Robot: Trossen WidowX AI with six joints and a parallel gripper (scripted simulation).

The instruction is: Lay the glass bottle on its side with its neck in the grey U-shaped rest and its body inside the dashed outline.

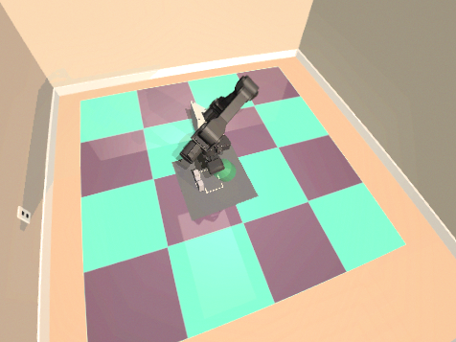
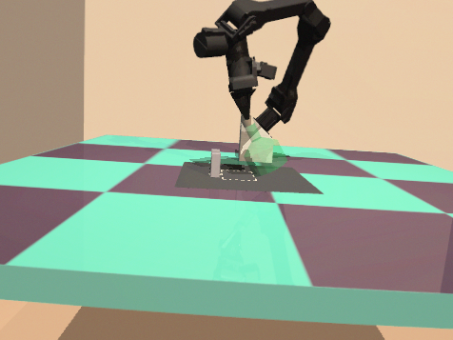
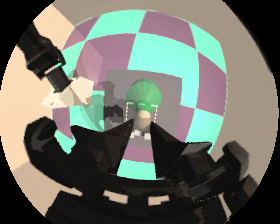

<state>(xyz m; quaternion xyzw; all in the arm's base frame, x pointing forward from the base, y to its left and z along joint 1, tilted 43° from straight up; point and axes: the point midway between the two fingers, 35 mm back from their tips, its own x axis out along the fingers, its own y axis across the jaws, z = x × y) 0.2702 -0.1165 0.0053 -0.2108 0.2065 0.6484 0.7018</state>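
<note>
My gripper tip is now 2 cm to the right of the green glass bottle and 4 cm above it. Also, from my gripper tip: dark grey mat 14 cm below.
</note>
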